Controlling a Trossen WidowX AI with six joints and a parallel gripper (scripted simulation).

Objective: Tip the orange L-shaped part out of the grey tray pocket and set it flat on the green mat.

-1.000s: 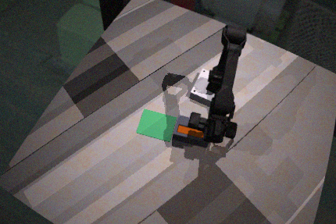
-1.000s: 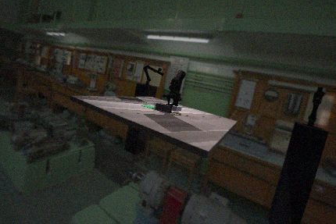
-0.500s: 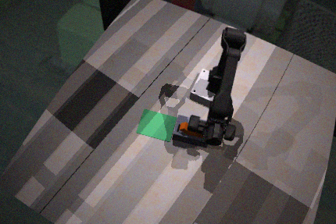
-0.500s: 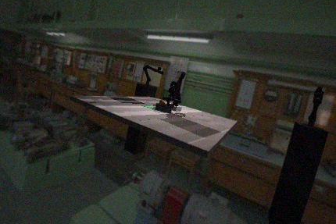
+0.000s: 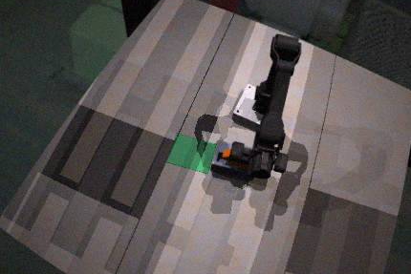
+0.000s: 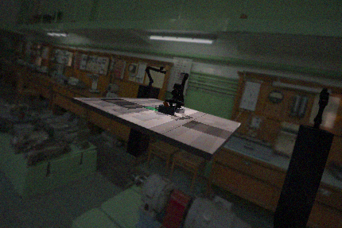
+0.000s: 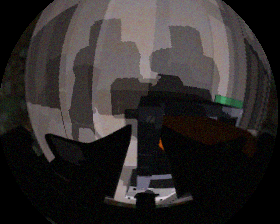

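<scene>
Right now the orange L-shaped part is 50 mm to the right of my gripper tip and 10 mm above it. Also, from my gripper tip: green mat 220 mm to the right, 50 mm below, 40 mm ahead.
</scene>
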